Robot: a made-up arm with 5 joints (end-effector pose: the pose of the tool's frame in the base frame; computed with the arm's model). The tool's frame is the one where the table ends. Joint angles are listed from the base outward.
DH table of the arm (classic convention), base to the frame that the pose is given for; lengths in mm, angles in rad. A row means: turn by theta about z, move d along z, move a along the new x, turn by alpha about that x. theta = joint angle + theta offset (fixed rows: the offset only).
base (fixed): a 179, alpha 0, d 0, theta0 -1.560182
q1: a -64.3, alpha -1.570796, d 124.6, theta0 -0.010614
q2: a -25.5, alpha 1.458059, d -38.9, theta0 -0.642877
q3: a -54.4, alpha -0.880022, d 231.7, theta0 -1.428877
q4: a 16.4, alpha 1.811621, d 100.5, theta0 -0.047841
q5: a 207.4, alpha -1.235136, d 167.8, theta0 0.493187
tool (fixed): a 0, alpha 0, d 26.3, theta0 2.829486
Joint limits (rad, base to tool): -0.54..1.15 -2.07..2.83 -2.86..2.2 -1.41..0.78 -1..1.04
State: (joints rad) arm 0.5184 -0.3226 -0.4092 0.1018 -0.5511
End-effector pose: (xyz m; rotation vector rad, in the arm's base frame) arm -0.3667 0.1583 0.2634 -0.5670 -0.4036 -0.0355
Working (the frame after each row of the table, in the pose's form):
after base (fixed): 0.0019 -0.1790 0.0000 0.0000 0.0000 -1.5602
after q1: -0.0300 -0.1231 0.1246 -1.4109 0.8195 -0.8195
after q2: -0.0709 -0.1298 0.1036 -0.6026 -0.8206 -1.0194
after q3: -0.0904 0.0621 0.2431 0.2399 -0.0858 -2.8642
after q4: -0.1229 0.0605 0.3396 0.5408 -2.4403 -1.7893
after q5: -0.3571 0.1444 0.2433 0.4425 -0.8872 -2.7072

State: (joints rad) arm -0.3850 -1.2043 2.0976 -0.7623 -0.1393
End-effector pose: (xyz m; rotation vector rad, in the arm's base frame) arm 0.1655 0.3859 -0.0546 -1.5599 2.3072 0.1649
Working (the frame after each row of the table, in the pose's form):
after base (fixed): 0.0019 -0.1790 0.0000 0.0000 0.0000 -1.5602
after q1: 0.0260 -0.1194 0.1246 -1.0018 1.4869 -1.4869
after q2: -0.0126 -0.1112 0.1001 -1.8046 -1.1071 -1.3925
after q3: 0.0607 0.0894 -0.0049 -2.6871 0.0438 -1.2927
after q4: 0.1455 0.1132 -0.0560 -1.3695 -1.2718 0.0082
after q5: 0.1597 0.3783 -0.0301 -2.6543 -1.2446 -0.4885

